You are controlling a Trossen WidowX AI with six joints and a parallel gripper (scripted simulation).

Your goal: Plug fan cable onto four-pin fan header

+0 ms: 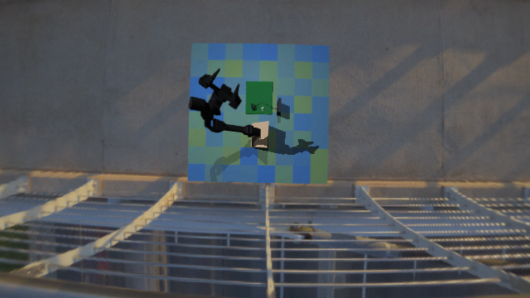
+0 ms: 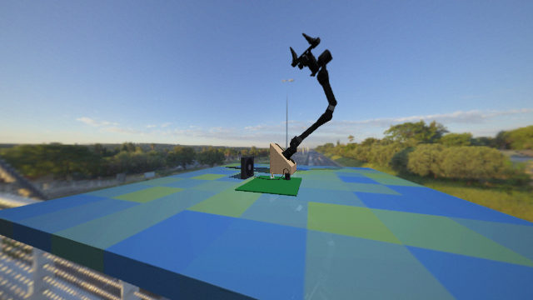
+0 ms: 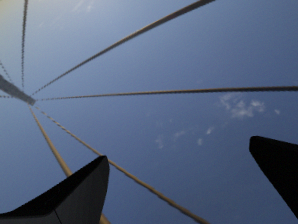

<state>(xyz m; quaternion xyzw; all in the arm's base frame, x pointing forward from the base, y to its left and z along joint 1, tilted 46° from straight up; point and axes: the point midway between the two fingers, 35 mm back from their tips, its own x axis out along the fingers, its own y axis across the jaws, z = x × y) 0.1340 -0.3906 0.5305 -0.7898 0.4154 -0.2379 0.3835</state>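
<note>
Now: the dark plug 770 mm below my gripper tip, 90 mm ahead of it and 30 mm to the right of it. From my gripper tip the other things lie so: green board: 800 mm below, 190 mm ahead, 70 mm to the right; then black fan: 730 mm below, 250 mm to the right, 100 mm ahead.
</note>
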